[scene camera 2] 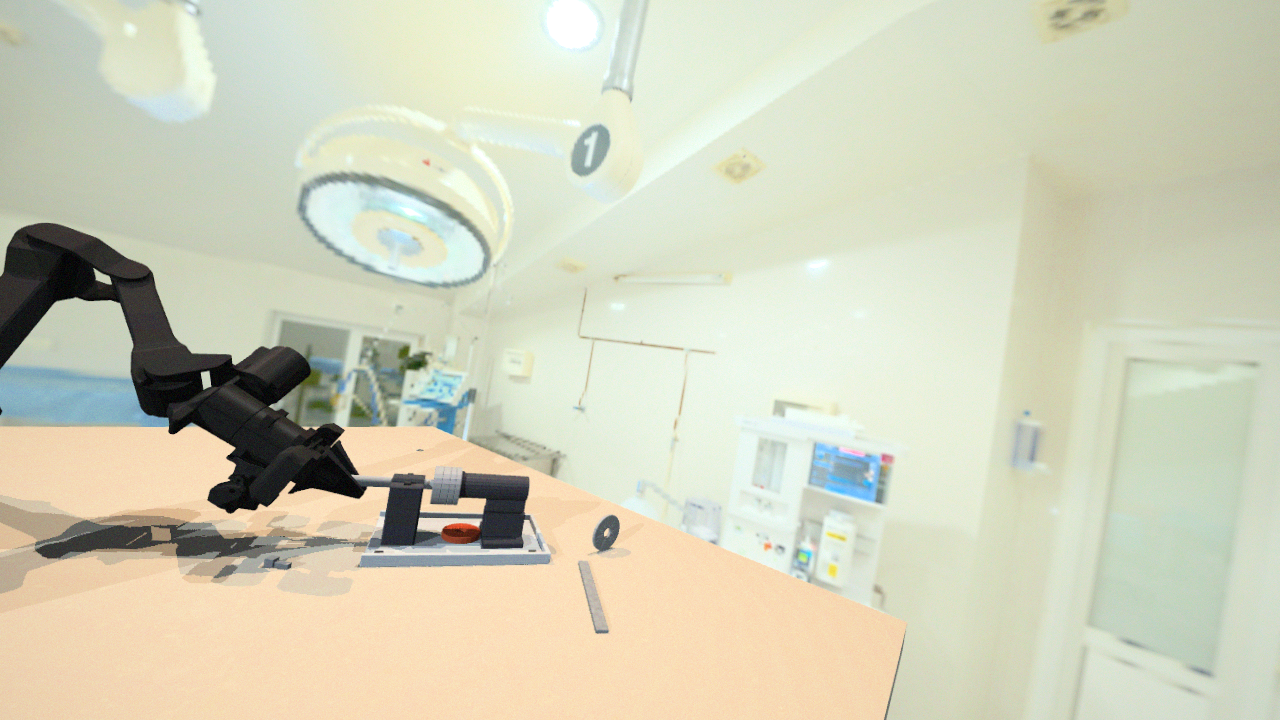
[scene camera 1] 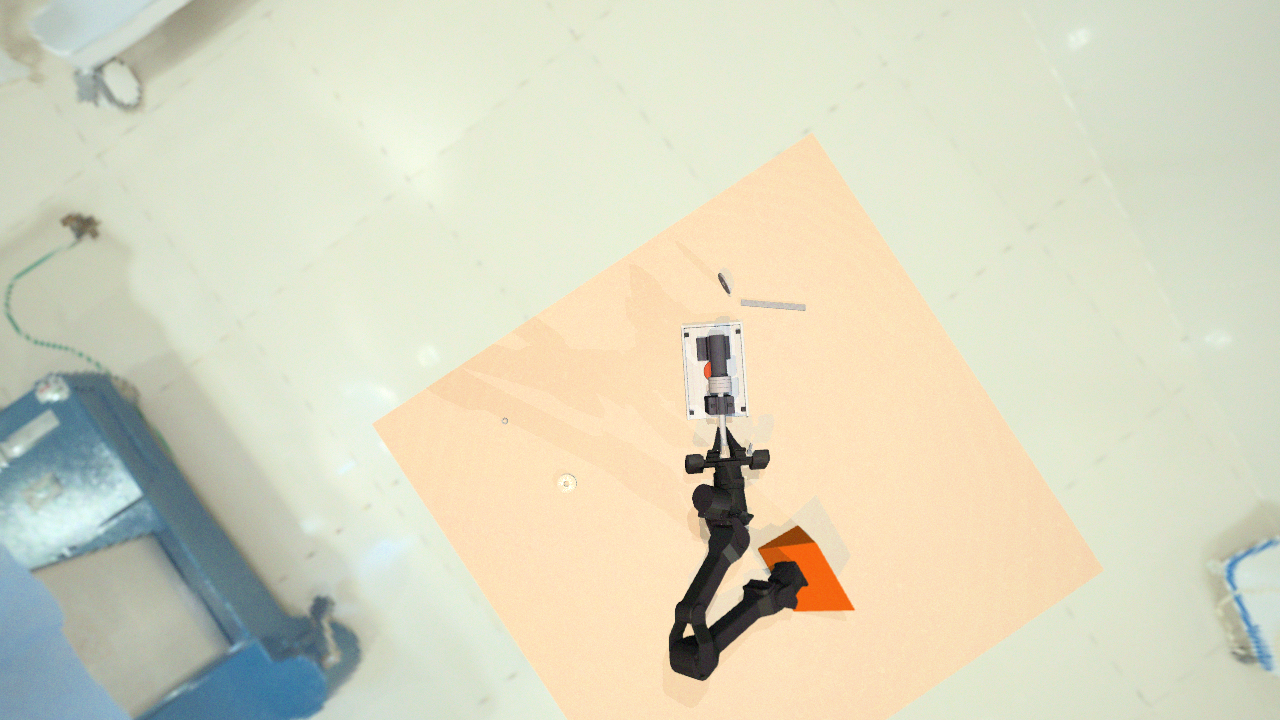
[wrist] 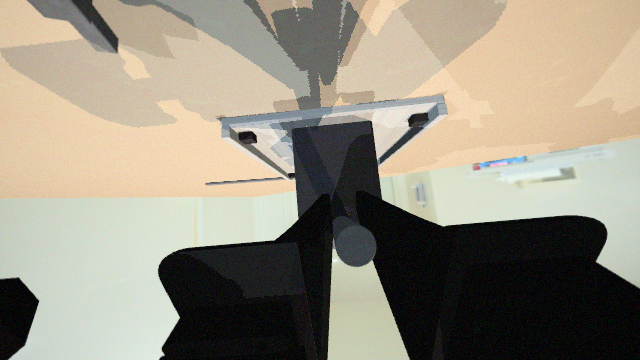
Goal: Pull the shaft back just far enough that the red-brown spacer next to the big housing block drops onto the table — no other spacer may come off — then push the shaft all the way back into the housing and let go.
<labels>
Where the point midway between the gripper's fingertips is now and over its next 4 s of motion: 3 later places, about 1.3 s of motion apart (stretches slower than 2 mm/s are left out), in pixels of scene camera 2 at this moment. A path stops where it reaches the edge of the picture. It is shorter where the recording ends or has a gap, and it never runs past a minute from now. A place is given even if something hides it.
The gripper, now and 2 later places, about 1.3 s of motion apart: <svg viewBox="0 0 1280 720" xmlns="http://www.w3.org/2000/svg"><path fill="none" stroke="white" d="M363 493L373 493L382 494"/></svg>
</labels>
